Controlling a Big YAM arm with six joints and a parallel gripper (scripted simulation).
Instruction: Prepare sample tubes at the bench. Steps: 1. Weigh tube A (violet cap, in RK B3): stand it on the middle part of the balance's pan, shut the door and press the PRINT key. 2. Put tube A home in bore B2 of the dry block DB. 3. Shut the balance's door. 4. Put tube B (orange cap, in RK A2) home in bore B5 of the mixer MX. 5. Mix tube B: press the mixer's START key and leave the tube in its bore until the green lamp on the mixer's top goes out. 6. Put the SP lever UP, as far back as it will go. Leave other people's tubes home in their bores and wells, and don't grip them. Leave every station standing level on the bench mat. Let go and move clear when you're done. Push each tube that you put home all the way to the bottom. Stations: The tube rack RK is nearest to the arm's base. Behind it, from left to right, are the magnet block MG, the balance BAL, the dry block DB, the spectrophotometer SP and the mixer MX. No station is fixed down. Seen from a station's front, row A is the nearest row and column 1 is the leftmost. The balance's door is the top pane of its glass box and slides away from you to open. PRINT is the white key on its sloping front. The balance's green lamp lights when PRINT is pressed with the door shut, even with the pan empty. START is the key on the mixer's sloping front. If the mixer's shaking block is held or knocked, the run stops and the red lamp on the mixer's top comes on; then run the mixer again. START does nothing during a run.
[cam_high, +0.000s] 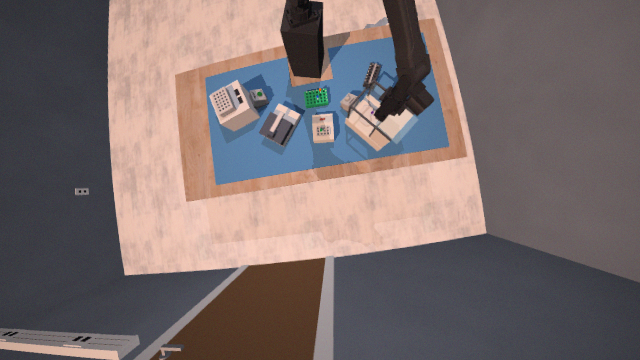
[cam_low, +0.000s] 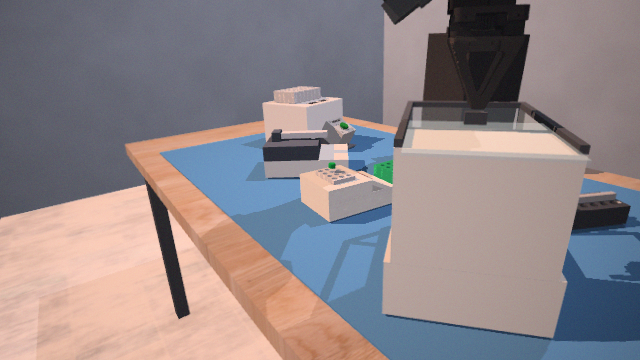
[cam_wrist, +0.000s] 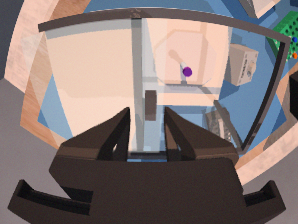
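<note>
Now: the balance door 20 mm ahead of my hand, 10 mm to the left of it and 30 mm below it. The rest, counted from my hand: dry block 90 mm behind, 270 mm to the right, 210 mm below; blue-capped tube 270 mm behind, 240 mm to the right, 210 mm below; magnet block 280 mm behind, 90 mm to the left, 220 mm below.
</note>
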